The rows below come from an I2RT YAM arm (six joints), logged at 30 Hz.
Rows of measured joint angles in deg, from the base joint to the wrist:
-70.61 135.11 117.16 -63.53 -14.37 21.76
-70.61 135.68 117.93 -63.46 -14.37 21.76
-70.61 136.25 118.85 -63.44 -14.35 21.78
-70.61 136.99 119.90 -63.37 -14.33 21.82
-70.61 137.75 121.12 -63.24 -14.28 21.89
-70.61 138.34 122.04 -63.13 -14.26 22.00
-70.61 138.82 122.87 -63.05 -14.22 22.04
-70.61 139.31 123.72 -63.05 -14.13 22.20
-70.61 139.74 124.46 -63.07 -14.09 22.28
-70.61 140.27 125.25 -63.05 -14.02 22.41
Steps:
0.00 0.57 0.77 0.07 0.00 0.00
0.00 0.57 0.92 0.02 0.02 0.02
0.00 0.74 1.05 0.07 0.02 0.04
0.00 0.76 1.22 0.13 0.05 0.07
0.00 0.59 0.92 0.11 0.02 0.11
0.00 0.48 0.83 0.08 0.04 0.04
0.00 0.49 0.85 0.00 0.09 0.16
0.00 0.43 0.74 -0.02 0.04 0.08
0.00 0.53 0.79 0.02 0.07 0.13

